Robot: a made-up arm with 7 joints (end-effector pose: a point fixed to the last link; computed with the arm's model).
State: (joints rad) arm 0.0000 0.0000 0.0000 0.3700 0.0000 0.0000 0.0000
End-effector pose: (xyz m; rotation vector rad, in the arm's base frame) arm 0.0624 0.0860 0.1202 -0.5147 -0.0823 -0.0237
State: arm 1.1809 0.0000 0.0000 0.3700 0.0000 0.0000 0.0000
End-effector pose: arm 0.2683 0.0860 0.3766 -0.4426 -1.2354 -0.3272
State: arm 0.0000 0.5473 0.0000 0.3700 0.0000 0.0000 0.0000
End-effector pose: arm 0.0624 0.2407 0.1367 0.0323 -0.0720 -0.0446
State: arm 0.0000 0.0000 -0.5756 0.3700 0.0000 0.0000 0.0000
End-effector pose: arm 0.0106 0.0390 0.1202 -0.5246 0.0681 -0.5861
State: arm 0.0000 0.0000 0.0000 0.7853 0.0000 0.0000 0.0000
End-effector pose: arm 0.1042 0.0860 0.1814 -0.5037 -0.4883 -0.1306
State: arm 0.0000 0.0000 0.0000 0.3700 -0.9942 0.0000 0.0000
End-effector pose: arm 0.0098 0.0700 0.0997 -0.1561 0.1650 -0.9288
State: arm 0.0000 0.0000 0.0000 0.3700 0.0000 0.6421 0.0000
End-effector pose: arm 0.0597 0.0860 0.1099 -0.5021 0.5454 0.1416
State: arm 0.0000 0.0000 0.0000 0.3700 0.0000 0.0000 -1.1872
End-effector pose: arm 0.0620 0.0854 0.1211 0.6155 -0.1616 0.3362
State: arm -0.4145 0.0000 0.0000 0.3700 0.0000 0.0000 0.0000
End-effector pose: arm -0.0586 0.0860 0.1084 -0.5107 0.3229 0.0830
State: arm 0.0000 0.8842 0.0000 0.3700 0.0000 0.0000 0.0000
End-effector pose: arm 0.0624 0.3231 0.1870 0.3690 -0.0639 -0.0564
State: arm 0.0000 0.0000 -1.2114 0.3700 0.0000 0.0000 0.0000
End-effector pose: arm -0.0658 0.0288 0.1202 -0.5007 0.2400 -1.2061
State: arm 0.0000 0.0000 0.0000 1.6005 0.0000 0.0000 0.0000
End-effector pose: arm 0.1019 0.0860 0.3239 -0.4367 -1.2837 -0.3399
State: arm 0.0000 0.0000 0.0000 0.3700 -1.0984 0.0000 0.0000
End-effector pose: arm 0.0040 0.0717 0.0975 -0.1140 0.1913 -1.0217
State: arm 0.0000 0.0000 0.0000 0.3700 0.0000 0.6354 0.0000
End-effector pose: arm 0.0598 0.0860 0.1100 -0.5024 0.5388 0.1399
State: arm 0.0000 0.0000 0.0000 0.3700 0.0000 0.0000 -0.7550
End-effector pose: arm 0.0621 0.0858 0.1208 0.2027 -0.1360 0.2087
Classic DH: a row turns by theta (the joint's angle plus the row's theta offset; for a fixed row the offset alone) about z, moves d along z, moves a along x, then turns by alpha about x. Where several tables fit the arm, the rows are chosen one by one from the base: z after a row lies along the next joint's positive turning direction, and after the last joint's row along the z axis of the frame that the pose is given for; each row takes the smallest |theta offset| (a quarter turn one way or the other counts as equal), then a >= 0, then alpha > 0; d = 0 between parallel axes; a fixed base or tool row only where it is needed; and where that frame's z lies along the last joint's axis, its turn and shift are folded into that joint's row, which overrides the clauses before.
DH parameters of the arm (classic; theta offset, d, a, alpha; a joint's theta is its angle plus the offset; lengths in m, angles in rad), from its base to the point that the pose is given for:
base (fixed): 0 0.402 -0.026 1.5708
joint 1: 1.5708 -0.134 0.002 1.5708
joint 2: -1.5708 -0.017 0.016 -1.5708
joint 3: 1.5708 -0.154 0.019 -1.5708
joint 4: 0 0.02 -0.026 1.5708
joint 5: 0 -0.161 -0.027 1.5708
joint 6: -1.5708 -0.045 0.005 -1.5708
joint 7: -1.0377 -0.0159 0.0009 1.8192
tool (fixed): -1.429 0.0005 0 0

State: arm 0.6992 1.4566 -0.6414 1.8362 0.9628 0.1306 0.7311
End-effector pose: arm 0.0727 0.1528 0.3992 -0.5730 -0.6679 -1.3971
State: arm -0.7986 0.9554 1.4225 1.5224 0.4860 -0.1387 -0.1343
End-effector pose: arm 0.0656 0.2876 0.4311 0.8840 -1.4463 -0.0791
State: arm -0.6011 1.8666 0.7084 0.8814 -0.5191 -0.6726 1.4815
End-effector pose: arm 0.1410 0.3346 0.4119 0.3106 1.1621 -1.2973
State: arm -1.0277 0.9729 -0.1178 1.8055 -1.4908 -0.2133 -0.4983
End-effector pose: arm -0.0747 0.2039 0.2370 0.5735 -0.5378 -2.2801
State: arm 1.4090 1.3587 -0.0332 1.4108 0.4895 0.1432 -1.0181
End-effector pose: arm 0.0427 0.2233 0.5339 1.0245 -2.4286 0.9313
